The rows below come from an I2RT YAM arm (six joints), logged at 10 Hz.
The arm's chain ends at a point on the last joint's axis. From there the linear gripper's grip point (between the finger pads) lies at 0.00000 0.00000 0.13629 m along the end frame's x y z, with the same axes.
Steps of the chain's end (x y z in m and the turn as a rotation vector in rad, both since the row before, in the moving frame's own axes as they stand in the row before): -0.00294, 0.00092, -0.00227, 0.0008, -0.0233, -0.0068; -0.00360, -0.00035, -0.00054, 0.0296, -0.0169, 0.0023; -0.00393, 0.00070, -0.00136, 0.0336, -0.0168, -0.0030; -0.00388, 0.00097, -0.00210, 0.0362, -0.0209, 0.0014; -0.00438, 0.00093, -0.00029, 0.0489, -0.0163, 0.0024; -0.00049, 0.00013, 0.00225, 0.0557, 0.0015, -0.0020; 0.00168, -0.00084, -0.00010, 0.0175, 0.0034, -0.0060
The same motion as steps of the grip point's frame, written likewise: -0.00612, 0.00082, -0.00231, 0.0008, -0.0233, -0.0068; -0.00590, -0.00439, -0.00062, 0.0296, -0.0169, 0.0023; -0.00623, -0.00387, -0.00146, 0.0336, -0.0168, -0.0030; -0.00672, -0.00396, -0.00222, 0.0362, -0.0209, 0.0014; -0.00659, -0.00573, -0.00047, 0.0489, -0.0163, 0.0024; -0.00029, -0.00746, 0.00204, 0.0557, 0.0015, -0.0020; 0.00214, -0.00323, -0.00012, 0.0175, 0.0034, -0.0060
